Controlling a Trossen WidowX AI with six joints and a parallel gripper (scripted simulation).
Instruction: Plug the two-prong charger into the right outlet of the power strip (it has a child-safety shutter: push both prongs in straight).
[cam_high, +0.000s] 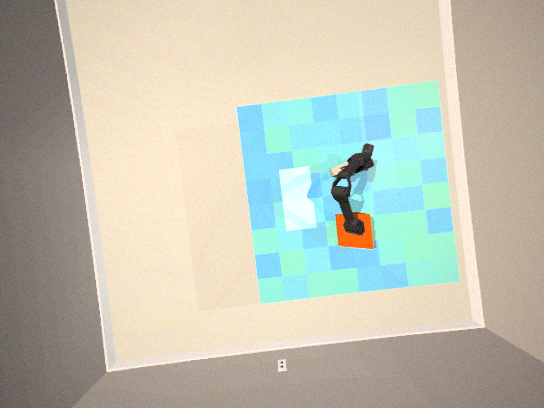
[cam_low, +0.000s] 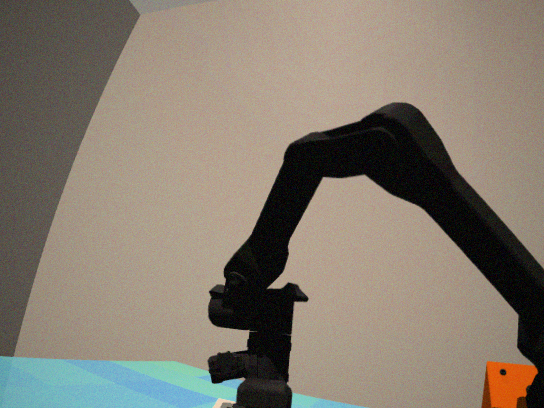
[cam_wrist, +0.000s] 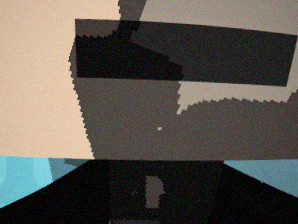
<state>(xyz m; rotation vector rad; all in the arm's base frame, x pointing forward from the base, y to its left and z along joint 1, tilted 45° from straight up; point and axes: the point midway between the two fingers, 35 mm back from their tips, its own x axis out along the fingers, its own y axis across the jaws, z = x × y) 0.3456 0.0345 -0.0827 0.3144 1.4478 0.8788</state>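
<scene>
Right now the dark grey charger is 20 mm ahead of my gripper tip, 10 mm to the left of it and 10 mm above it.
</scene>
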